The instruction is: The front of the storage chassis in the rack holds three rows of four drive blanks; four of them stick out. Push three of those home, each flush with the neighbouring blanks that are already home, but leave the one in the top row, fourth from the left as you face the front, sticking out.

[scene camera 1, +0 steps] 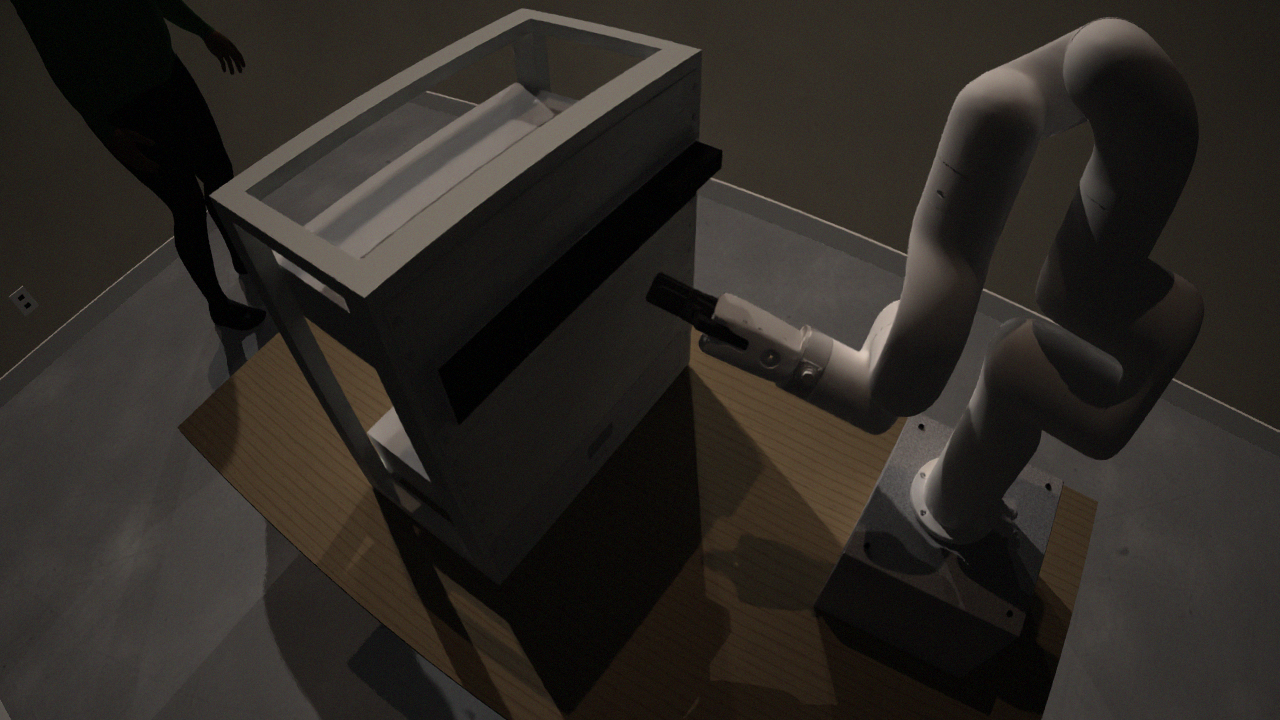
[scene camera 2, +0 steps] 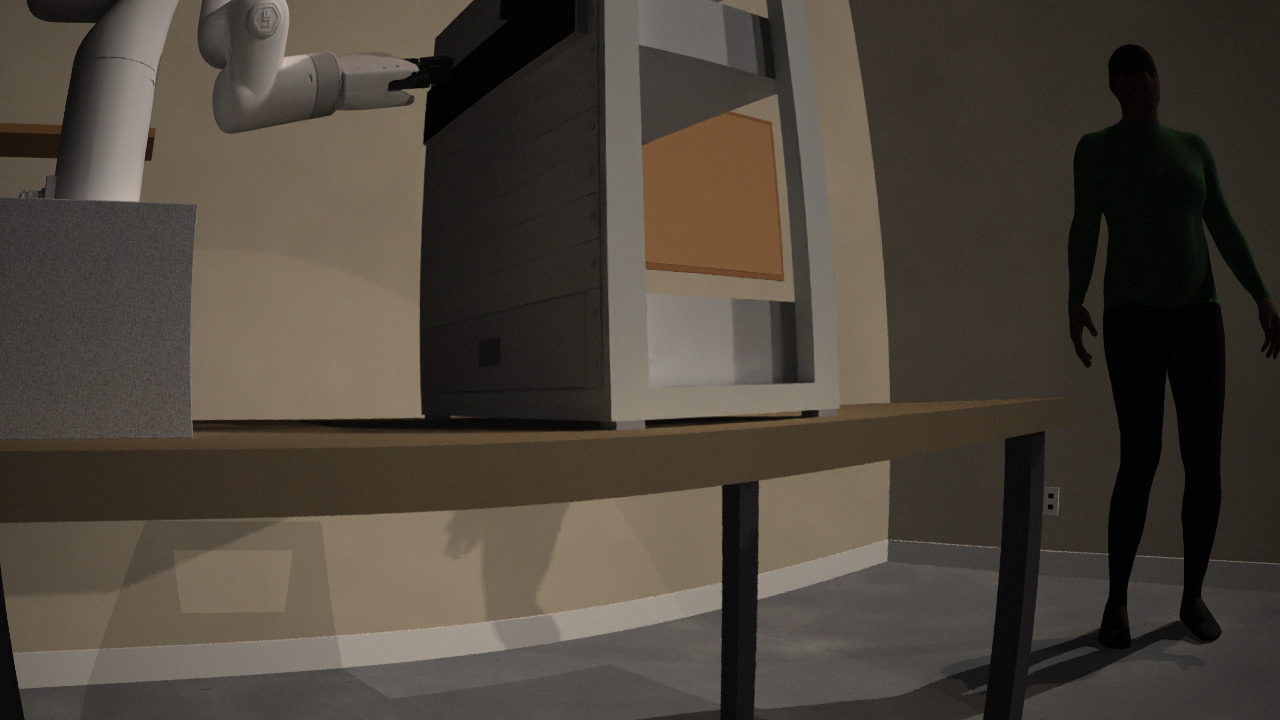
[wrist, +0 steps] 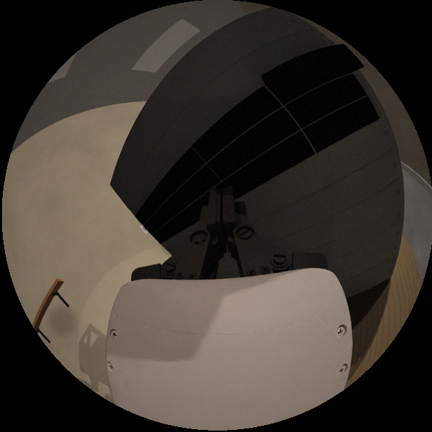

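Pixels of known places: gripper, fingertip midpoint: (scene camera 1: 651, 285) (scene camera 2: 448, 68); arm's base, origin of the base link: (scene camera 1: 954, 501) (scene camera 2: 93, 228).
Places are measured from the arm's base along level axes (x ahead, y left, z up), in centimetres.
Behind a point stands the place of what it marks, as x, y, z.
The black chassis front (scene camera 1: 572, 277) {45.1, 20.3, 25.0} (wrist: 250, 135) is set in the grey rack (scene camera 1: 537, 152) {47.8, 20.5, 39.9} (scene camera 2: 624, 223) {52.0, -7.4, -0.8} (wrist: 325, 210). In the wrist view faint lines divide it into rows and columns. The top-row, fourth-from-left blank (scene camera 1: 707, 161) {44.4, -1.7, 28.7} (wrist: 312, 65) stands out beyond its neighbours at the right end. The front is too dark to tell surely which other blanks stick out. My gripper (scene camera 1: 657, 286) {39.7, 13.8, 22.4} (scene camera 2: 440, 68) {39.7, 13.8, 22.4} (wrist: 223, 201) is shut and empty, pointing at the front. In the wrist view its tips overlap the lower edge, left of the fourth column. Any contact there is unclear.
The rack and the arm's base block (scene camera 1: 930, 591) {-3.5, 12.9, -0.1} (scene camera 2: 89, 313) {2.5, -10.7, -9.2} stand on a wooden table (scene camera 1: 295, 465) {86.9, 54.0, -19.1} (scene camera 2: 358, 474) {24.9, -23.2, -20.9} (wrist: 405, 280). Grey panels fill the rack front above and below the chassis. A person (scene camera 1: 125, 89) (scene camera 2: 1154, 205) stands behind the rack, away from the arm.
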